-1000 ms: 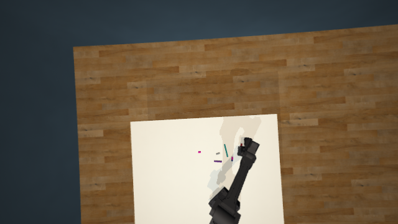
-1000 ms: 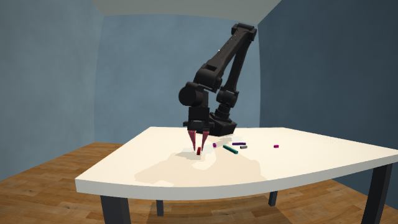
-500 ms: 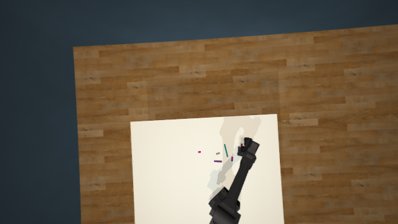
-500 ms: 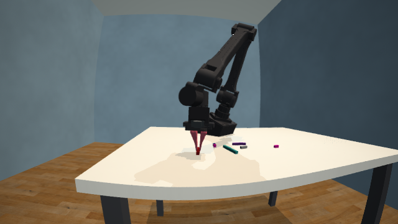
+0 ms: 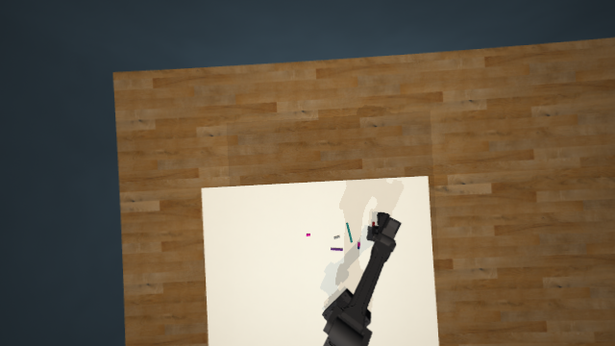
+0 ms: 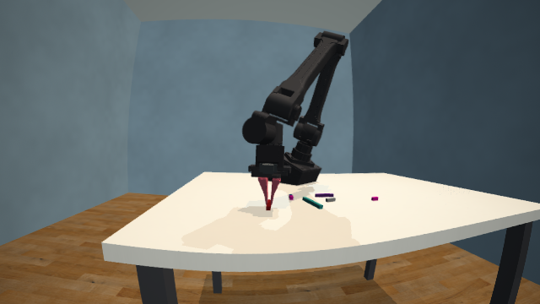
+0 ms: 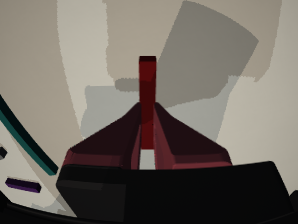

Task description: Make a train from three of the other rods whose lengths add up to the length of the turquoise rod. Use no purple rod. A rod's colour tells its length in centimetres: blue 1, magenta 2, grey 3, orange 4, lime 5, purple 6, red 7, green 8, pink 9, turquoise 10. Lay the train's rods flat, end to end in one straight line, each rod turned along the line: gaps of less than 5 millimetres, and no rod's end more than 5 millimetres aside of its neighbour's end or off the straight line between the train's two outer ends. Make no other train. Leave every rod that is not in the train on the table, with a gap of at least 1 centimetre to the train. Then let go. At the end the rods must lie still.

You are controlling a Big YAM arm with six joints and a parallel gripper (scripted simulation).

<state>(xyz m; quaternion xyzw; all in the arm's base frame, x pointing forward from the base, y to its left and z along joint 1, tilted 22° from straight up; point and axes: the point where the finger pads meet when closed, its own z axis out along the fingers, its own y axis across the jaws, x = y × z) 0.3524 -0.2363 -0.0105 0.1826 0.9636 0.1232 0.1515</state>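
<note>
Now: the red rod 10 mm below my hand. Round my hand: blue rod 90 mm to the left, 80 mm behind, 10 mm below; turquoise rod 120 mm to the left, 10 mm below, 10 mm ahead; grey rod 190 mm to the left, 10 mm below.
</note>
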